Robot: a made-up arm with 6 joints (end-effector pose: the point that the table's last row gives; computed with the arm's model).
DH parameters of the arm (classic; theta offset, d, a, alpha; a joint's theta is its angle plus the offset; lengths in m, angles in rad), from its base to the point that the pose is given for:
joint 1: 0 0.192 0 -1.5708
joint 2: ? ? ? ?
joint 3: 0 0 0 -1.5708
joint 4: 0 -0.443 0 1.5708
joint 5: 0 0.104 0 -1.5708
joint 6: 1.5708 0 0 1.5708
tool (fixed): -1.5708 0 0 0
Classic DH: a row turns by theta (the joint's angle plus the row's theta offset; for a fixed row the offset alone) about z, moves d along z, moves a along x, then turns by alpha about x.
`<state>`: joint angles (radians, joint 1 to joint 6).
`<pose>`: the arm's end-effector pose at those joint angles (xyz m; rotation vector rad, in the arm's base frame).
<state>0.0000 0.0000 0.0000 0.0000 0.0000 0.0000</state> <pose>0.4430 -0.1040 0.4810 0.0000 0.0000 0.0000</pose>
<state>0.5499 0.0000 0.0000 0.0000 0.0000 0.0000</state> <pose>0.4320 0.1428 0.4810 0.0000 0.0000 0.5499</pose>
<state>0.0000 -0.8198 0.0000 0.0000 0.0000 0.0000</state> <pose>0.0910 -0.1040 0.7130 0.0000 -0.8198 0.0000</pose>
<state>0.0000 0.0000 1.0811 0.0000 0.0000 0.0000</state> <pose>0.2084 -0.1040 0.8719 0.0000 -1.0811 0.0000</pose>
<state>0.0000 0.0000 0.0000 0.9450 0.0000 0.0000</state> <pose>0.4430 -0.0609 0.5653 -0.9450 0.0000 0.0000</pose>
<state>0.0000 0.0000 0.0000 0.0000 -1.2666 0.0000</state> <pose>0.4430 -0.1040 0.4810 0.0000 1.2666 0.0000</pose>
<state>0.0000 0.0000 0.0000 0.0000 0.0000 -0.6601</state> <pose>0.4430 -0.1040 0.4810 0.6601 0.0000 0.0000</pose>
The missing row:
joint 2: -1.5708 0 0.289 3.1416
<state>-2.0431 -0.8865 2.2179 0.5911 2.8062 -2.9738</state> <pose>0.2274 0.6349 0.3332 -1.4956 2.1422 -0.2370</pose>
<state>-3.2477 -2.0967 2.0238 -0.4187 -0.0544 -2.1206</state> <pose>0.5393 0.0381 -0.2971 -0.5187 0.9338 0.1643</pose>
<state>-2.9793 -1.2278 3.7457 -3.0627 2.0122 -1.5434</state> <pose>0.1803 -0.0755 -0.1409 1.5729 0.0413 0.3260</pose>
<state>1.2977 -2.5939 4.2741 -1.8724 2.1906 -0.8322</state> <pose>0.0441 0.2719 0.1070 2.7162 -0.8269 -0.9335</pose>
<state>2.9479 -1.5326 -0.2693 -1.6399 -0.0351 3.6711</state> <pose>0.0534 -0.0178 0.5939 0.6090 -1.7134 0.8734</pose>
